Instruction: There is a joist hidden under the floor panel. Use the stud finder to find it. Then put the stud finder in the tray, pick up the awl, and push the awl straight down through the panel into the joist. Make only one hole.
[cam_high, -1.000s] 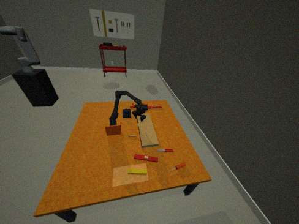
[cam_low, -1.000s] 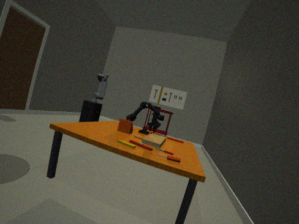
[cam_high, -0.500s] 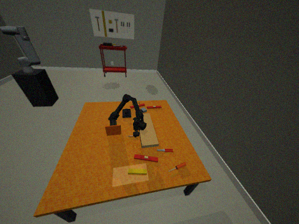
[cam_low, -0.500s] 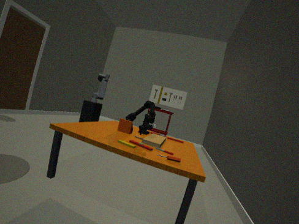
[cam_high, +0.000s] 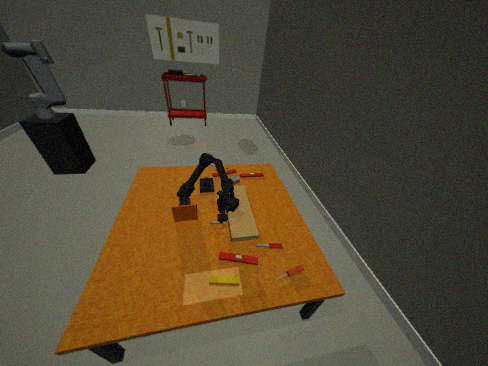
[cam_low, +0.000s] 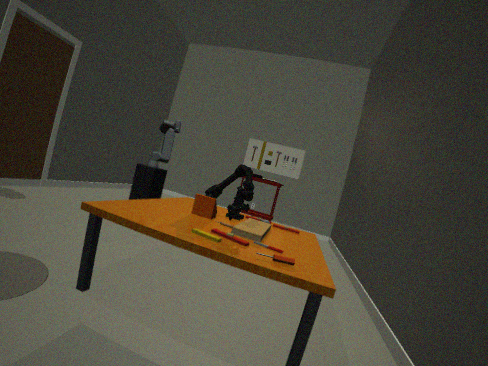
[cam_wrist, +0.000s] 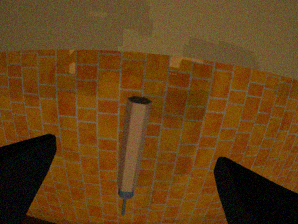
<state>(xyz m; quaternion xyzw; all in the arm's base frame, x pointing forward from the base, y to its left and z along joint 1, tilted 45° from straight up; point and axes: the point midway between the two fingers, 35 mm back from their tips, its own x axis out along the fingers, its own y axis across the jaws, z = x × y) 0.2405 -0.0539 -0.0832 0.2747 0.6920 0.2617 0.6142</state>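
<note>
Right now the awl is 60 mm behind my gripper tip, 40 mm below it and 10 mm to the left of it. From my gripper tip the other things lie so: small grey block (460 mm to the left, 160 mm ahead, 30 mm below); then yellow bar (390 mm to the right, 40 mm below, 20 mm behind); then stud finder (430 mm to the left, 90 mm behind).
</note>
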